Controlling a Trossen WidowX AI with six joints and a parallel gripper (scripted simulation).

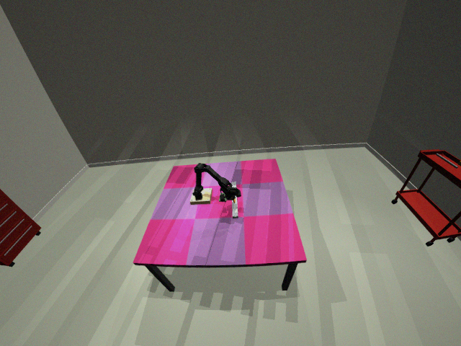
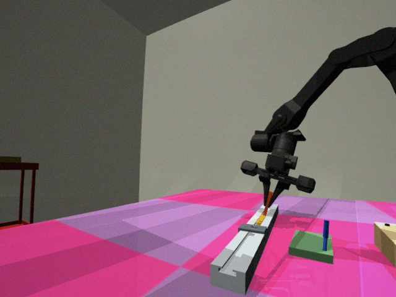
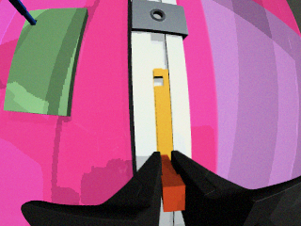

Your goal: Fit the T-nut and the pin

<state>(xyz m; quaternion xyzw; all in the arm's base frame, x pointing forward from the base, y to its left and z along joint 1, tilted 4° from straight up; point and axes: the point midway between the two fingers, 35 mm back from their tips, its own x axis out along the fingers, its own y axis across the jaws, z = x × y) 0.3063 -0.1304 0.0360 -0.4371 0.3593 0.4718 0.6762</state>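
My gripper tip is now 150 mm to the right of the blue pin, 100 mm past it and 30 mm above it. From my gripper tip the other things lie so: green tray: 120 mm to the left, 90 mm behind, 50 mm below.
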